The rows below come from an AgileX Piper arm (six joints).
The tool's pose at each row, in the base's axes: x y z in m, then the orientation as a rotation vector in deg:
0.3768, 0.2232, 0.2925, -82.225, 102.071, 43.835
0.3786, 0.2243, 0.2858, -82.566, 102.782, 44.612
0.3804, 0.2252, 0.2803, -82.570, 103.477, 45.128
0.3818, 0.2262, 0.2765, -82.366, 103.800, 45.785
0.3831, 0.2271, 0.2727, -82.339, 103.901, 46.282
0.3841, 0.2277, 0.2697, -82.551, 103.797, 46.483
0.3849, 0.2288, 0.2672, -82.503, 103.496, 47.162
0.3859, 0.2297, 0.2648, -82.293, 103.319, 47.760
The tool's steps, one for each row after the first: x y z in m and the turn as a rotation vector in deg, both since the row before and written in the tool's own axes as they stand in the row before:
0.0047, -0.0016, 0.0050, -0.766, 0.463, 0.561
0.0037, -0.0017, 0.0042, -0.411, 0.335, 0.594
0.0023, -0.0013, 0.0032, -0.366, -0.061, 0.499
0.0024, -0.0013, 0.0031, -0.331, -0.069, 0.241
0.0019, -0.0010, 0.0023, -0.237, 0.001, -0.077
0.0013, -0.0007, 0.0024, -0.411, -0.391, 0.068
0.0013, -0.0010, 0.0022, -0.284, -0.379, 0.179

